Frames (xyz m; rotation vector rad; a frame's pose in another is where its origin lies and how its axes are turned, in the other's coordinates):
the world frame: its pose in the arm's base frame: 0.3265 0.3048 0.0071 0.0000 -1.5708 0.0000
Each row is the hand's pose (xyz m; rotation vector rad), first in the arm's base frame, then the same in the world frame.
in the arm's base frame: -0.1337 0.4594 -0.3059 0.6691 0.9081 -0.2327
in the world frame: -0.3130 0.1546 0.4602 0.3893 2.3928 -0.8046
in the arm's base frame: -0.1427 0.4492 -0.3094 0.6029 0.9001 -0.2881
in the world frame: -0.3165 0.1444 0.4692 0.2806 2.3945 -0.7943
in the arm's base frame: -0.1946 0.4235 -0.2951 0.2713 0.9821 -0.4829
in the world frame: -0.3022 0.1187 0.5211 -0.1912 2.4995 -0.6816
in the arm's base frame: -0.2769 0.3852 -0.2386 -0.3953 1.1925 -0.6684
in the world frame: -0.2457 0.0804 0.6034 -0.9923 2.6523 -0.2548
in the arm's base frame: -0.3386 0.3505 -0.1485 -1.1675 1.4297 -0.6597
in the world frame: -0.1556 0.0457 0.6651 1.6830 -2.5276 -0.4677
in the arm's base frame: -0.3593 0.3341 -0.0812 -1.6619 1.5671 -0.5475
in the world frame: -0.0883 0.0293 0.6858 1.7508 -2.0207 -0.8831
